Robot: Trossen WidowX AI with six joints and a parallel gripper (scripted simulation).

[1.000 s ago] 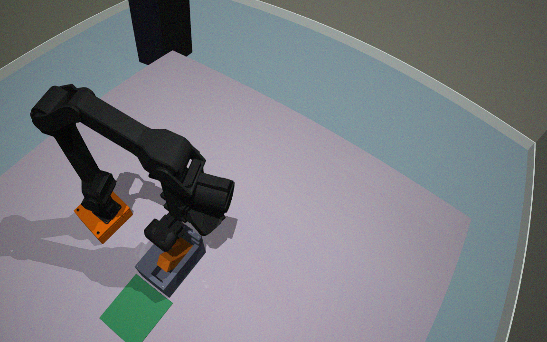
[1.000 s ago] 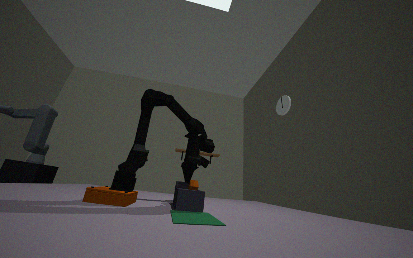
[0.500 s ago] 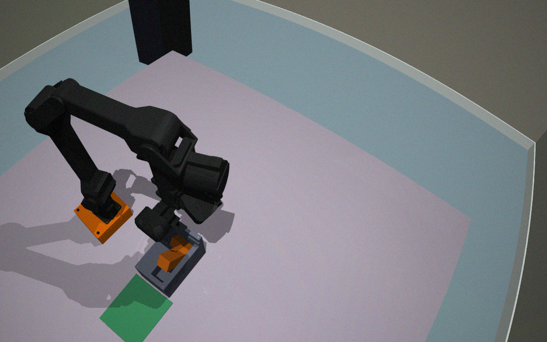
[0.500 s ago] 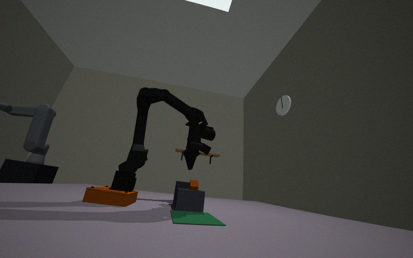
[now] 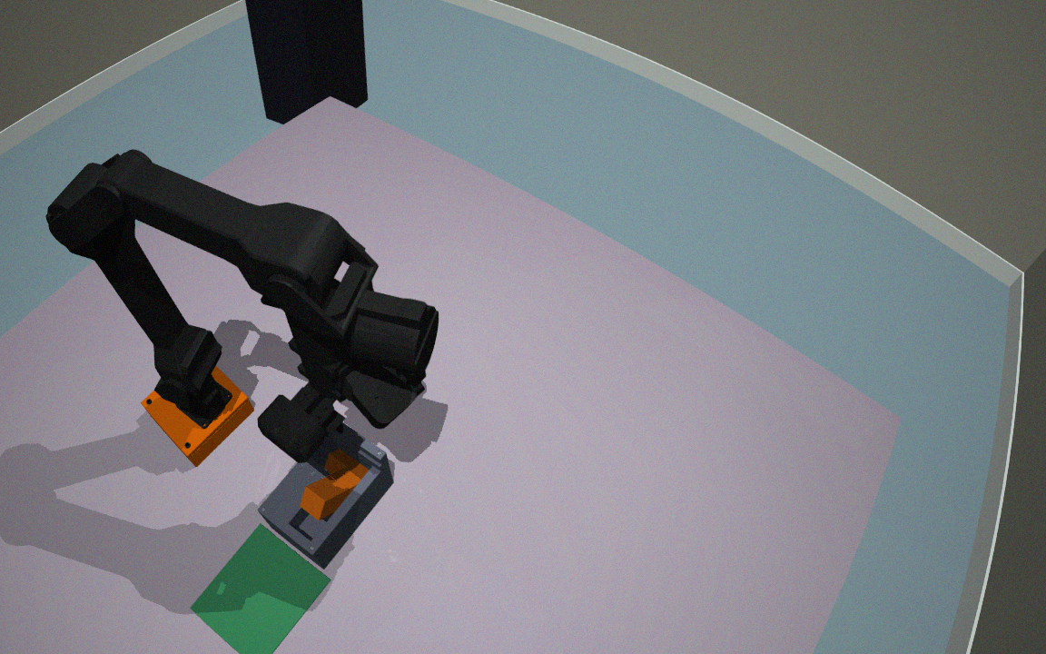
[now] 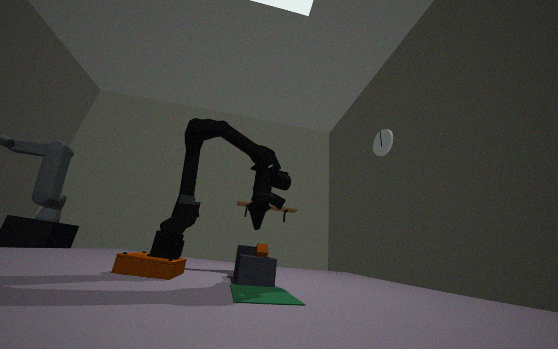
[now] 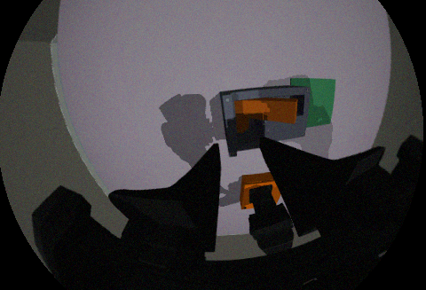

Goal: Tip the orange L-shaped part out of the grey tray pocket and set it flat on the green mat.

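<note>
The orange L-shaped part lies 100 mm below my gripper tip, 40 mm to the right of it and 10 mm behind it. Also, from my gripper tip: green mat 220 mm to the right, 160 mm below, 20 mm behind.
</note>
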